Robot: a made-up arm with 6 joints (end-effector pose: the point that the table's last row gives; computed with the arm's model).
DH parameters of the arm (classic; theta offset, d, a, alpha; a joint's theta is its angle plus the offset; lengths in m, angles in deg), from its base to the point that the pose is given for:
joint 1: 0 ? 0 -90
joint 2: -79.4 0 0.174 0
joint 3: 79.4 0 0.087 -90
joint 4: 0 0.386 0 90
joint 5: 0 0 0.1 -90
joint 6: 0 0.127 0 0
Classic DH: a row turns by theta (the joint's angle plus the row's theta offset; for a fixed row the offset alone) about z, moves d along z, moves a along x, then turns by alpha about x.
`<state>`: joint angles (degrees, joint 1 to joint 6).
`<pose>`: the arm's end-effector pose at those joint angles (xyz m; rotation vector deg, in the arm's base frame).
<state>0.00 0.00 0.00 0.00 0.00 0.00</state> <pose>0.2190 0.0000 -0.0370 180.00 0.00 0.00</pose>
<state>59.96 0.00 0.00 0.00 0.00 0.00</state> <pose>0.1096 0.1896 -0.0370 155.92 89.95 0.00</pose>
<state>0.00 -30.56 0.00 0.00 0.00 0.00</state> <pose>0.3625 0.0000 0.1219 173.64 0.00 47.44</pose>
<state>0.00 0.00 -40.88 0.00 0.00 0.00</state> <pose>0.5091 0.0000 0.2105 168.67 0.00 62.86</pose>
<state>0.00 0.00 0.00 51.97 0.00 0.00</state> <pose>0.1806 -0.0788 -0.0370 161.80 -78.86 0.00</pose>
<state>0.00 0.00 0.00 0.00 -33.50 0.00</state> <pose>0.2725 0.0000 0.0393 172.36 0.00 51.88</pose>
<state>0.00 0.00 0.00 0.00 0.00 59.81</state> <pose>0.2190 0.0000 -0.0370 156.03 -89.74 0.00</pose>
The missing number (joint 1, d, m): 0.305
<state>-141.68 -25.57 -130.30 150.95 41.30 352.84</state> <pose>-0.0700 -0.0607 1.0113 -32.32 12.04 -170.37</pose>
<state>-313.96 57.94 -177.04 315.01 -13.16 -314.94</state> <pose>0.2839 0.4231 0.7595 -54.17 -34.03 -117.95</pose>
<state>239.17 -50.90 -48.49 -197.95 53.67 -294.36</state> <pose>-0.1942 -0.3512 0.6524 28.98 15.91 -60.77</pose>
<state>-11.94 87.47 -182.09 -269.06 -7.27 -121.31</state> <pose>0.6249 -0.2500 0.4056 102.60 9.48 101.36</pose>
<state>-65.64 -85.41 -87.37 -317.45 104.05 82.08</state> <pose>0.0539 0.1228 0.7965 -71.69 100.23 -73.44</pose>
